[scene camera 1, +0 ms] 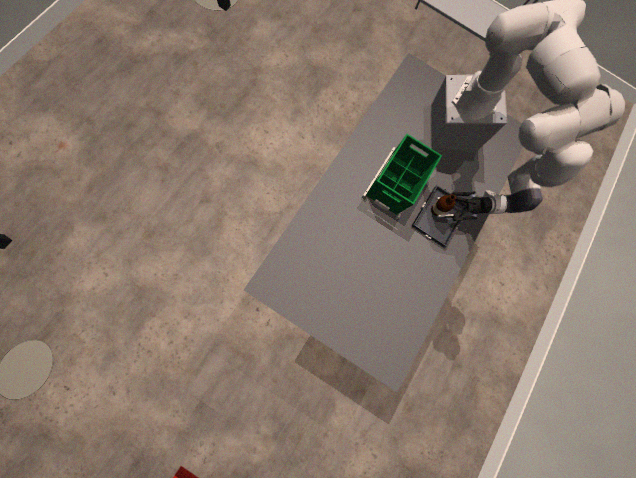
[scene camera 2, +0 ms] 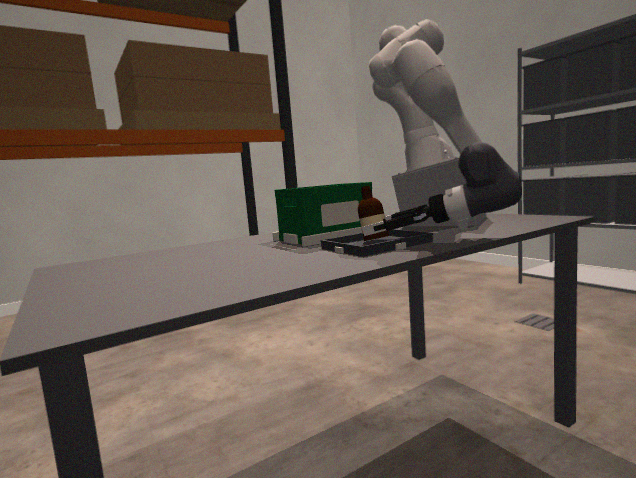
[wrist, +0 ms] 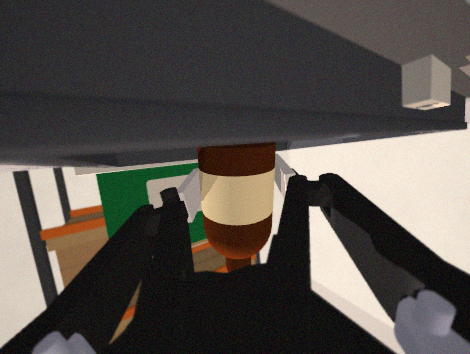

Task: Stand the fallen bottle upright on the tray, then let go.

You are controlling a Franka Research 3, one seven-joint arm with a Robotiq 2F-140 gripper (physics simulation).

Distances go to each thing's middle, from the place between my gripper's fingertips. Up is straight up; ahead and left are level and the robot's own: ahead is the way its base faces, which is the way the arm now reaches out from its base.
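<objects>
I find the brown bottle (scene camera 2: 370,210) 4 cm above my hand, while it also sits 1 cm to the left of my hand and 1 cm behind it.
</objects>
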